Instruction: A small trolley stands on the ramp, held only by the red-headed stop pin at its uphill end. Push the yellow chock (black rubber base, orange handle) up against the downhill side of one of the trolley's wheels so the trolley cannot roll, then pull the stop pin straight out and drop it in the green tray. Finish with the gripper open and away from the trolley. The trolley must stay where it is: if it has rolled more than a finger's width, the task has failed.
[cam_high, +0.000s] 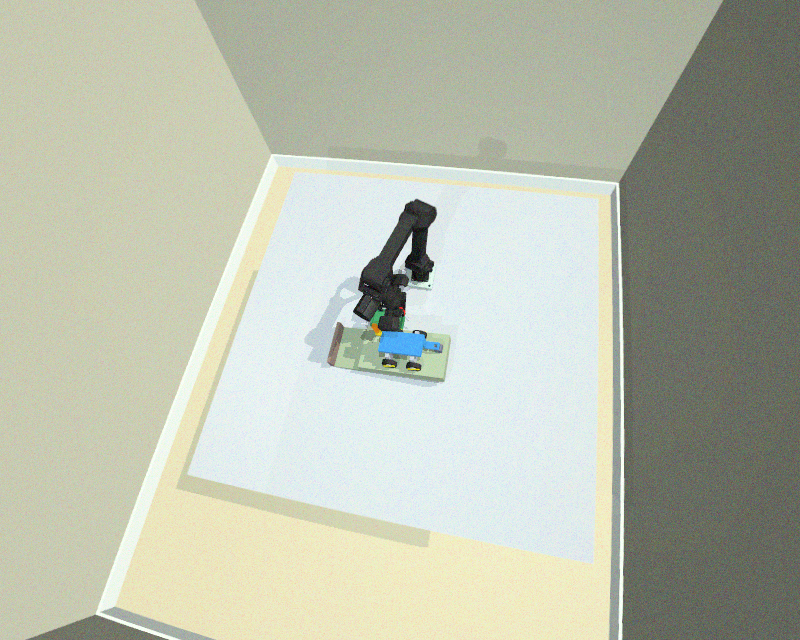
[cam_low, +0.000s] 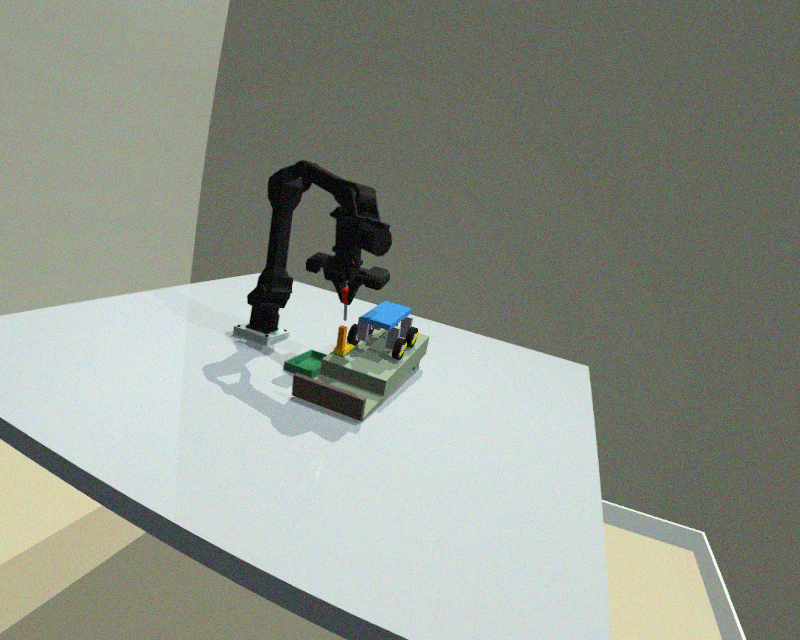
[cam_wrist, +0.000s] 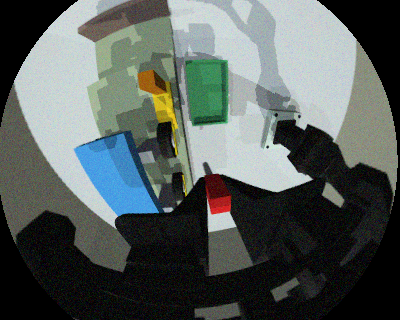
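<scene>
My gripper tip is now 30 mm past the green tray, 70 mm to the left of it and 160 mm above it. Round my gripper tip: blue-topped trolley 100 mm ahead, 10 mm to the left, 40 mm below; then yellow chock 40 mm ahead, 70 mm to the right, 70 mm below; then red-headed stop pin right at my gripper tip.
</scene>
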